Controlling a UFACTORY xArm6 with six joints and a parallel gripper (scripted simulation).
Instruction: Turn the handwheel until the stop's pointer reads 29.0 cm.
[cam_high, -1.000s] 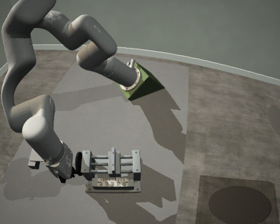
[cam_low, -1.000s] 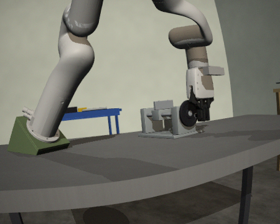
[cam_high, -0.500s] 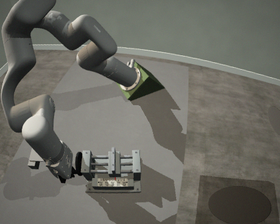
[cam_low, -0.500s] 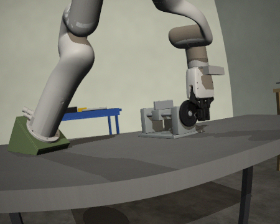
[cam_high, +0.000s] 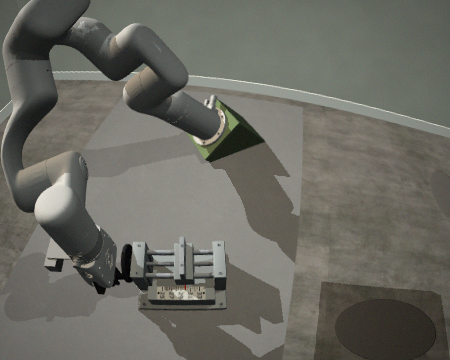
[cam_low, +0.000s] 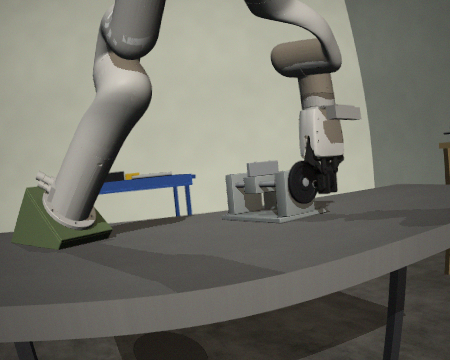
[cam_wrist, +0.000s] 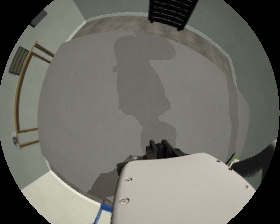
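Right now my hand is 2 cm to the right of the black handwheel and 1 cm past it. The rest, counted from my hand: movable stop: 16 cm to the left, 6 cm behind, 2 cm above.
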